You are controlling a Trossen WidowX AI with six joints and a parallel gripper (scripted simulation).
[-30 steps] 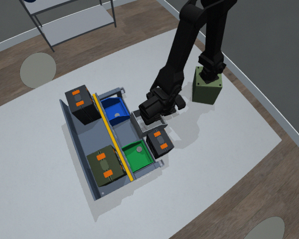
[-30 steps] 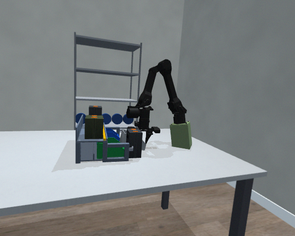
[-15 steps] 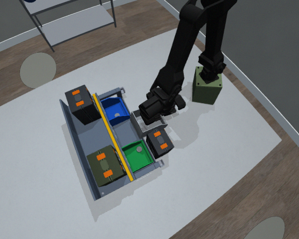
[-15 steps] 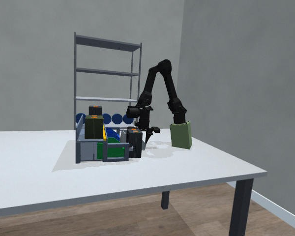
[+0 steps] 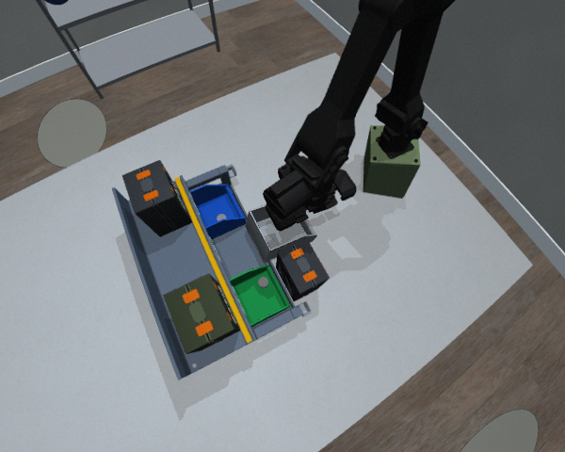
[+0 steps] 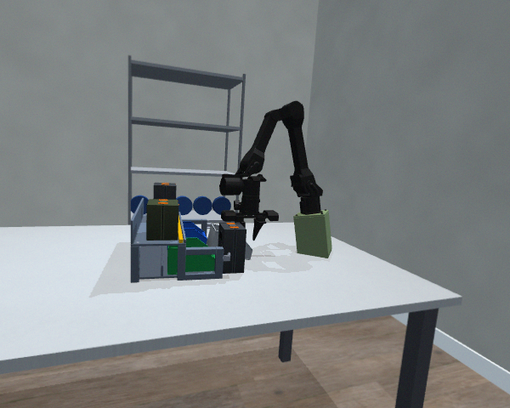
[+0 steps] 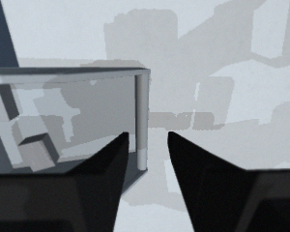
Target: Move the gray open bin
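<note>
Now: hand 6 cm short of the gray open bin, 4 cm above it and 1 cm to the right of it. The rest, counted from my hand: yellow rail: 23 cm ahead, 2 cm to the left, 2 cm above; blue bin: 21 cm ahead, 10 cm to the right, 4 cm below; green bin: 19 cm ahead, 13 cm to the left, 4 cm below.
</note>
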